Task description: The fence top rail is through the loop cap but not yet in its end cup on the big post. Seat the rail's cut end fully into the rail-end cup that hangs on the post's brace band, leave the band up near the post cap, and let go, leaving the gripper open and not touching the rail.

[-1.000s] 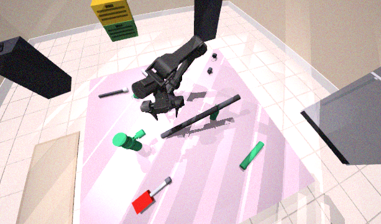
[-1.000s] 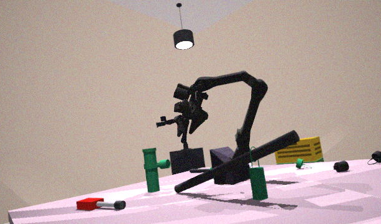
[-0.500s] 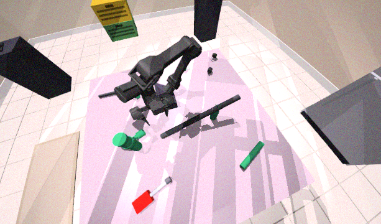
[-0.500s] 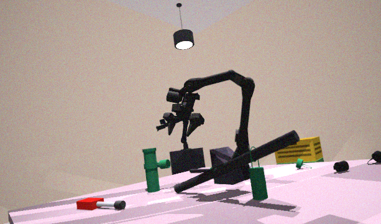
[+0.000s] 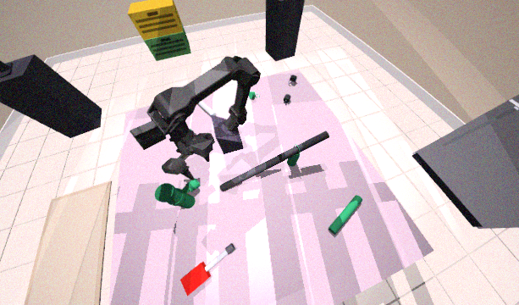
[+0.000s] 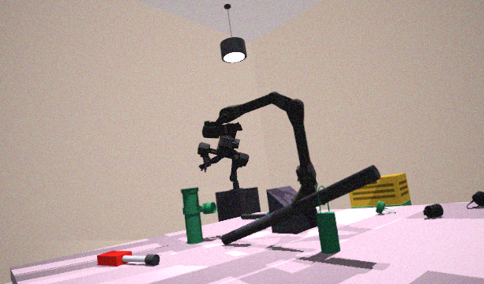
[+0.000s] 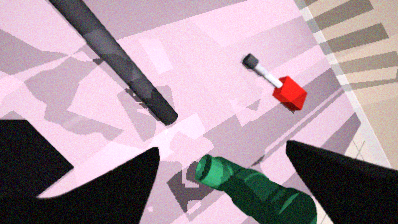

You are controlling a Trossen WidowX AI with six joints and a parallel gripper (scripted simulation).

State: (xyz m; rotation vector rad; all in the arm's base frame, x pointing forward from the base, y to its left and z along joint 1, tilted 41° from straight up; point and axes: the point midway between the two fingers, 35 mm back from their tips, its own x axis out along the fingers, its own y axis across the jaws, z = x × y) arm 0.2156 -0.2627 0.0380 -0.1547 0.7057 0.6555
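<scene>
Right now the green rail-end cup is 11 cm below my gripper tip, 9 cm to the right of it and 1 cm behind it. Round my gripper tip: red-headed tool (29 cm ahead, 22 cm below, 12 cm to the right).
</scene>
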